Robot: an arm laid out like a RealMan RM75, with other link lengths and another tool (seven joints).
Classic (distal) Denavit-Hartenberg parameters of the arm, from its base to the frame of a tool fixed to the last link. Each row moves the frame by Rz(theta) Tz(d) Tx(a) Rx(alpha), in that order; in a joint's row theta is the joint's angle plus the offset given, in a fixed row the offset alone. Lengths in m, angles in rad.
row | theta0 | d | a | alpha
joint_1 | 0 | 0.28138 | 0 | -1.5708
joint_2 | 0 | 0 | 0 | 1.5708
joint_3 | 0 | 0.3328 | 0 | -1.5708
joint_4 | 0 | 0 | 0 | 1.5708
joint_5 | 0 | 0.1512 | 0 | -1.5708
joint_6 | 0 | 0 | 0 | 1.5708
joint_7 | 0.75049 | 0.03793 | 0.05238 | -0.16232
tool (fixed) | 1.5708 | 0.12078 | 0 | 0
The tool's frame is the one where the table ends.
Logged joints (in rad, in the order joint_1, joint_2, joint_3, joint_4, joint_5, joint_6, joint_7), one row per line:
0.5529 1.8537 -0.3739 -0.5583 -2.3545 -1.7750 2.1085
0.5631 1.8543 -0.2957 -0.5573 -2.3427 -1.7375 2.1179
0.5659 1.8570 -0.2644 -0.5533 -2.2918 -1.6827 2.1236
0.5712 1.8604 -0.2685 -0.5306 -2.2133 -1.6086 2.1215
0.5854 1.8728 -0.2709 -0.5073 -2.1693 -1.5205 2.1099
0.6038 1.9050 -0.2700 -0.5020 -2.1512 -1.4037 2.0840
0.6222 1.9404 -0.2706 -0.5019 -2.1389 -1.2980 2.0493
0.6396 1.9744 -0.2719 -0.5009 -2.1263 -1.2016 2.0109
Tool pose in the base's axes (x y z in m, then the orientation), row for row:
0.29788 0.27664 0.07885 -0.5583 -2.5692 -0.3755
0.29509 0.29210 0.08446 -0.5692 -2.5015 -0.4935
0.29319 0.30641 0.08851 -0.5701 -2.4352 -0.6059
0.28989 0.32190 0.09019 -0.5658 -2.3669 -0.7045
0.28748 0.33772 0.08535 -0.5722 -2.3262 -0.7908
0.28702 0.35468 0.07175 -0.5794 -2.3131 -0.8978
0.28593 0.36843 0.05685 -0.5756 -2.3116 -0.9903
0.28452 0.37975 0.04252 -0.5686 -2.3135 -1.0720
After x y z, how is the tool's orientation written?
As a rotation vector, in radians.
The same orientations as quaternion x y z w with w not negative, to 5 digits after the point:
-0.20405 -0.93899 -0.13724 0.24050
-0.21030 -0.92421 -0.18233 0.26148
-0.21266 -0.90837 -0.22601 0.28030
-0.21308 -0.89139 -0.26532 0.29938
-0.21605 -0.87831 -0.29858 0.30453
-0.21745 -0.86812 -0.33695 0.29247
-0.21437 -0.86091 -0.36882 0.27720
-0.21008 -0.85476 -0.39607 0.26151

